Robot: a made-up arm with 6 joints. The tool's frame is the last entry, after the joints. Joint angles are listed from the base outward. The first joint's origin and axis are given. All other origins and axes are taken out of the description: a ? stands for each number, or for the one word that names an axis. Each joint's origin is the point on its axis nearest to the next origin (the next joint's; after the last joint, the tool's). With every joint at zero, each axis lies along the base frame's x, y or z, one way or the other. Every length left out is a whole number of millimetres.
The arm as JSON. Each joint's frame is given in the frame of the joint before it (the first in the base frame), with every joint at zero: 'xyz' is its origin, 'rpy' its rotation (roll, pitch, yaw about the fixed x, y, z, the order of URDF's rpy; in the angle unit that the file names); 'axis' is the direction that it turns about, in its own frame. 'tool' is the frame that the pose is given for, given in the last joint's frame.
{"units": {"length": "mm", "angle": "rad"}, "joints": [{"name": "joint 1", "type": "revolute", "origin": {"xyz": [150.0, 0.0, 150.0], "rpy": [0.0, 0.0, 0.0]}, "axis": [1.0, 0.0, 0.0]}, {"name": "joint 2", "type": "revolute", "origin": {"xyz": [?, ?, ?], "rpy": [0.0, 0.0, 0.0]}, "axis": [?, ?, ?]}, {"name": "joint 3", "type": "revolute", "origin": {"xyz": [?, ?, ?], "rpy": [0.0, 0.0, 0.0]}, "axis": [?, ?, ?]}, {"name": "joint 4", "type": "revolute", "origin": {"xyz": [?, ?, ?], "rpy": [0.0, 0.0, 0.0]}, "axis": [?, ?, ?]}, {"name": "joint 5", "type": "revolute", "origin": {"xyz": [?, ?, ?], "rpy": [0.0, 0.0, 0.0]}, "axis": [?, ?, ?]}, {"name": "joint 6", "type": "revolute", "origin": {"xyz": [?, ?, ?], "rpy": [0.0, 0.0, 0.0]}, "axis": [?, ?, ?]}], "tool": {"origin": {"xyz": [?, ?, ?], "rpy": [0.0, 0.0, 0.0]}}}
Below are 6 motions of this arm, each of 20 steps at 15 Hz.
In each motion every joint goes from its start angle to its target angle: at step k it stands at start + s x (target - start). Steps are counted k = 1, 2, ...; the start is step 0. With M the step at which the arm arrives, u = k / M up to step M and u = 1 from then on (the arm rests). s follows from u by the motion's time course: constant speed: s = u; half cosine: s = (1 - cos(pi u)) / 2; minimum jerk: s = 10 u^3 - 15 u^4 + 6 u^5.
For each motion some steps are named. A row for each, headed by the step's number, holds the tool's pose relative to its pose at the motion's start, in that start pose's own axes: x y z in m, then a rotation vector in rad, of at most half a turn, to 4 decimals.
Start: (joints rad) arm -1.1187 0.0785 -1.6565 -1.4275 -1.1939 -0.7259
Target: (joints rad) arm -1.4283 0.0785 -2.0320 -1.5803 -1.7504 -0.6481
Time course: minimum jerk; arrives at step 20
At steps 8, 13, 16, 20:
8: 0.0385 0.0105 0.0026 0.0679 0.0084 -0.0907
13: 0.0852 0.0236 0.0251 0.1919 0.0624 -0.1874
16: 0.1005 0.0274 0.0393 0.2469 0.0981 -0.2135
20: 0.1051 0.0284 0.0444 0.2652 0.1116 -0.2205

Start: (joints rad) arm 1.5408 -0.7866 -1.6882 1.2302 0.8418 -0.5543
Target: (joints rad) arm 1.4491 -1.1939 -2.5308 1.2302 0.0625 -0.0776
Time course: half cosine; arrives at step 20
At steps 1, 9, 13, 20:
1: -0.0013 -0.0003 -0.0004 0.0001 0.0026 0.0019
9: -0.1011 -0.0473 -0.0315 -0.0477 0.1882 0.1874
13: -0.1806 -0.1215 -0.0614 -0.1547 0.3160 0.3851
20: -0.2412 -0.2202 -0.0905 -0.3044 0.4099 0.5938

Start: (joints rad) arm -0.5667 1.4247 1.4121 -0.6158 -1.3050 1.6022
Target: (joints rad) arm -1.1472 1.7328 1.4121 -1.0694 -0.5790 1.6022
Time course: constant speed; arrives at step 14
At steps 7, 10, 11, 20:
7: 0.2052 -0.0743 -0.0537 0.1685 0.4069 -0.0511
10: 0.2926 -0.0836 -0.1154 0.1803 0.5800 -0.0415
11: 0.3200 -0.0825 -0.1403 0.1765 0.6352 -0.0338
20: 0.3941 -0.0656 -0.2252 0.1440 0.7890 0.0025

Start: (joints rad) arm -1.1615 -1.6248 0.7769 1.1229 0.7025 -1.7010
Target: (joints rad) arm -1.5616 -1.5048 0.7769 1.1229 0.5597 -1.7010
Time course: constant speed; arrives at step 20
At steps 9, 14, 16, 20:
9: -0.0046 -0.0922 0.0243 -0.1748 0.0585 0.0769
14: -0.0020 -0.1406 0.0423 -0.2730 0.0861 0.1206
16: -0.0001 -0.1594 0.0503 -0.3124 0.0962 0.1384
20: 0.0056 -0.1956 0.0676 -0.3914 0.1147 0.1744

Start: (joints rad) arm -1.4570 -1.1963 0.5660 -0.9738 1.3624 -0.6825
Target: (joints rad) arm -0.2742 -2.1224 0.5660 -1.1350 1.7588 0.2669
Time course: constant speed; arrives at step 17
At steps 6, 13, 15, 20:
6: 0.1860 -0.1155 0.3390 -0.0281 -0.6731 -0.2368
13: 0.0949 -0.4873 0.7964 -0.0522 -1.3118 -0.8604
15: -0.0139 -0.6294 0.8887 -0.0350 -1.4383 -1.1024
20: -0.1569 -0.7769 0.9437 0.0013 -1.5297 -1.3683

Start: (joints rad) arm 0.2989 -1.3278 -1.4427 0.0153 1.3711 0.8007
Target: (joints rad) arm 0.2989 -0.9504 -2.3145 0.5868 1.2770 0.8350
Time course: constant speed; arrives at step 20
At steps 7, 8, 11, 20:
7: 0.0805 -0.0766 0.0748 0.1943 -0.0604 -0.2954
8: 0.0906 -0.0907 0.0864 0.2277 -0.0662 -0.3364
11: 0.1179 -0.1379 0.1213 0.3360 -0.0798 -0.4567
20: 0.1690 -0.3194 0.2126 0.7237 -0.0914 -0.7868

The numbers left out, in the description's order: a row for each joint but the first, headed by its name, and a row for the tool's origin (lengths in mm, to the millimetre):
joint 2: xyz 0.0 -380.0 100.0, axis -1.0 0.0 0.0
joint 3: xyz 0.0 390.0 -250.0, axis 0.0 1.0 0.0
joint 4: xyz -10.0 0.0 -10.0, axis 1.0 0.0 0.0
joint 5: xyz 0.0 40.0 150.0, axis 0.0 -1.0 0.0
joint 6: xyz -110.0 0.0 -50.0, axis -1.0 0.0 0.0
tool: xyz 0.0 290.0 -100.0

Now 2 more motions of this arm.
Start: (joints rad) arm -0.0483 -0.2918 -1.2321 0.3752 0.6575 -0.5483
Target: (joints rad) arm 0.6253 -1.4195 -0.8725 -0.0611 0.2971 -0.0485
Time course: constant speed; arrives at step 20
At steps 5, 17, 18, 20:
5: 0.2432 -0.0270 -0.1676 -0.3170 -0.1425 -0.3579
17: 0.7719 -0.4452 -0.0958 -0.6423 -0.2371 -1.4114
18: 0.7946 -0.4903 -0.0635 -0.6335 -0.2313 -1.5015
20: 0.8264 -0.5800 0.0094 -0.5967 -0.2153 -1.6775

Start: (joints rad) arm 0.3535 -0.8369 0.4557 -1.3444 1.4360 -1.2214
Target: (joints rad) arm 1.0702 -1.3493 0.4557 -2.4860 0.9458 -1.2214
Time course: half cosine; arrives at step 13
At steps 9, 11, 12, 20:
9: -0.0928 0.0529 0.2839 -0.0901 -0.0179 0.0113
11: -0.1430 0.0464 0.3202 -0.1430 -0.0386 -0.0120
12: -0.1577 0.0436 0.3280 -0.1583 -0.0452 -0.0206
20: -0.1627 0.0425 0.3305 -0.1636 -0.0476 -0.0237

